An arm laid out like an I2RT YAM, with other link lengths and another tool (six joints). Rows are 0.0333 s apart.
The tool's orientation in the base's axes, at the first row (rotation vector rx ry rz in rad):
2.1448, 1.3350, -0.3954
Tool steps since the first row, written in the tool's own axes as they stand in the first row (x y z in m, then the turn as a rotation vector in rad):
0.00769, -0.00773, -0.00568, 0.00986, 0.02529, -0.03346
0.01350, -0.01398, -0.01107, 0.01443, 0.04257, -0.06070
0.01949, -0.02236, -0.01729, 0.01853, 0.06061, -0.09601
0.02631, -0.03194, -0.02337, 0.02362, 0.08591, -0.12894
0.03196, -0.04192, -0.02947, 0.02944, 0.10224, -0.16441
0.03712, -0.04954, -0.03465, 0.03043, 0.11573, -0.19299
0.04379, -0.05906, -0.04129, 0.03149, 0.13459, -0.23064
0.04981, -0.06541, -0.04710, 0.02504, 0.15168, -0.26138
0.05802, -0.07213, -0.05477, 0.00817, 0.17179, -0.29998
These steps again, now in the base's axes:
-0.00364, 0.01157, -0.00199, 0.02529, 0.01907, 0.02921
-0.00682, 0.02112, -0.00275, 0.04136, 0.03321, 0.05377
-0.01184, 0.03202, -0.00363, 0.05748, 0.05170, 0.08519
-0.01755, 0.04383, -0.00543, 0.08063, 0.06702, 0.11650
-0.02414, 0.05495, -0.00672, 0.09601, 0.08741, 0.14660
-0.02882, 0.06436, -0.00774, 0.10701, 0.10107, 0.17291
-0.03456, 0.07639, -0.00900, 0.12236, 0.11853, 0.20804
-0.03775, 0.08638, -0.00957, 0.13306, 0.12696, 0.24110
-0.04036, 0.09920, -0.00994, 0.14129, 0.13172, 0.28680

